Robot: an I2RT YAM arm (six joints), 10 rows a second.
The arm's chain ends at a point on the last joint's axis. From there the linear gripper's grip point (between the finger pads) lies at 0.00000 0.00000 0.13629 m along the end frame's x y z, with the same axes.
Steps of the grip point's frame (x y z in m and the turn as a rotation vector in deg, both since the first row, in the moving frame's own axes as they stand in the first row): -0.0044 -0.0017 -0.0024 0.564 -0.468 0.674; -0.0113 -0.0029 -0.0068 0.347 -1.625 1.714; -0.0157 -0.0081 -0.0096 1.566 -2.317 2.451; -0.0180 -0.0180 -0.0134 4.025 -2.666 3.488; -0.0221 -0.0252 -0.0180 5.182 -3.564 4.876; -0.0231 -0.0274 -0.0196 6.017 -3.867 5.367; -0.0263 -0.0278 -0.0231 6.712 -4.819 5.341; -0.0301 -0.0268 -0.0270 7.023 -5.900 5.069; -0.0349 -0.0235 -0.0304 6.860 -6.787 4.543
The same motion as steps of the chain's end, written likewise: -0.0033 -0.0004 -0.0024 0.564 -0.468 0.674; -0.0074 -0.0020 -0.0067 0.347 -1.625 1.714; -0.0103 -0.0043 -0.0094 1.566 -2.317 2.451; -0.0120 -0.0083 -0.0129 4.025 -2.666 3.488; -0.0142 -0.0126 -0.0172 5.182 -3.564 4.876; -0.0146 -0.0127 -0.0185 6.017 -3.867 5.367; -0.0156 -0.0114 -0.0217 6.712 -4.819 5.341; -0.0169 -0.0096 -0.0253 7.023 -5.900 5.069; -0.0195 -0.0066 -0.0285 6.860 -6.787 4.543
